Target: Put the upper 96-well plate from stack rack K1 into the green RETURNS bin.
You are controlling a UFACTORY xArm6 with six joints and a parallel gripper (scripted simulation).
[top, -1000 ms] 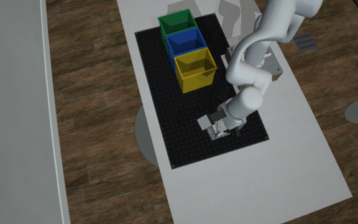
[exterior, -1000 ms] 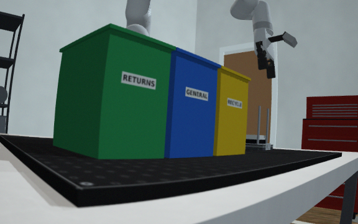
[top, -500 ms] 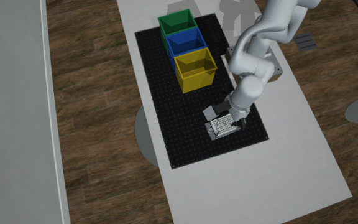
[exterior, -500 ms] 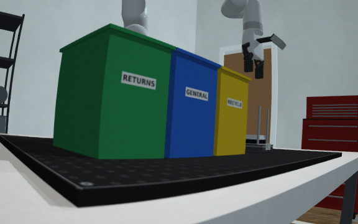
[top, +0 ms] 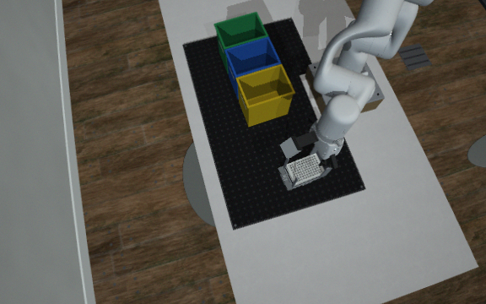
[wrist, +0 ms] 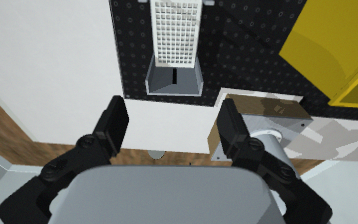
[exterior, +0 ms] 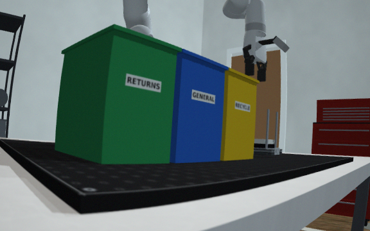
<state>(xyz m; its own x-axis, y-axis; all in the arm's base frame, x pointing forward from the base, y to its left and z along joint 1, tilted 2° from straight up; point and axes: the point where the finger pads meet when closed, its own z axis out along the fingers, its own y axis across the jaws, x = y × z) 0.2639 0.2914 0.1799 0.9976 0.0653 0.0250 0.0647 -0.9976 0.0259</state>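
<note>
My hand is 220 mm above the white 96-well plate. The rest, counted from my hand: yellow recycle bin: 310 mm to the right, 170 mm below, 60 mm ahead; dark plate: 230 mm below; blue general bin: 440 mm to the right, 170 mm below, 60 mm ahead.
</note>
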